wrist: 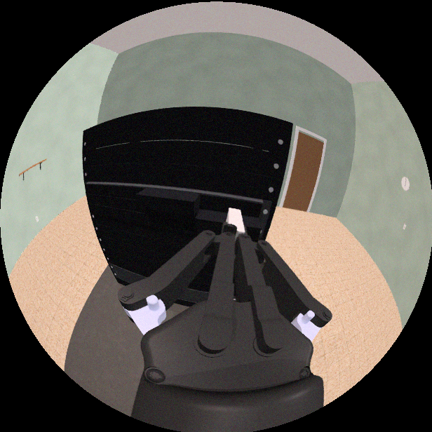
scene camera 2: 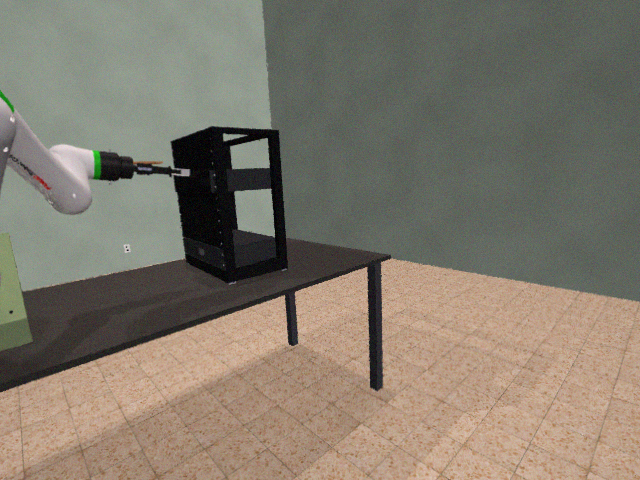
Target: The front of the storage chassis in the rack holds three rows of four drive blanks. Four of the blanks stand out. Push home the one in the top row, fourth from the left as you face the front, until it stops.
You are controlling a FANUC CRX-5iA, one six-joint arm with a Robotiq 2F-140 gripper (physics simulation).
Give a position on a black rack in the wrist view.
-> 147, 200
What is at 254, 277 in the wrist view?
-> The gripper.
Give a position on a black rack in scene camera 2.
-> At 212, 242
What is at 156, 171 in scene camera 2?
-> The gripper.
